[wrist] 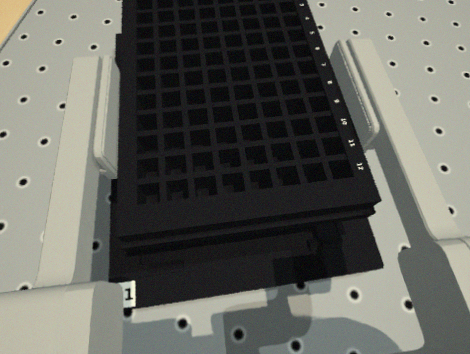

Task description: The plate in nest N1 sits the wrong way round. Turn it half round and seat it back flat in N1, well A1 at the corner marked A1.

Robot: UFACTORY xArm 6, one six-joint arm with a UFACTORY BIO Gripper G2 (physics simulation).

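Observation:
The black plate (232, 130) has a grid of square wells and fills the middle of the wrist view. Small numbers run down its right side, with 12 at the near end. My gripper (232, 106) is shut on the plate, one pad against each long side. The plate is held a little above the black nest N1 (200, 282), whose near end shows below and in front of it. A white corner label (129, 294) at the nest's near left corner shows a "1"; the rest of it is hidden by the left finger. The plate's far end is out of view.
The nest stands on a light grey deck (415, 175) with rows of small dark holes. Shadows of the arm and gripper fall across the deck at the near side and at the right. A tan surface (11, 15) shows past the deck's edge at the top left.

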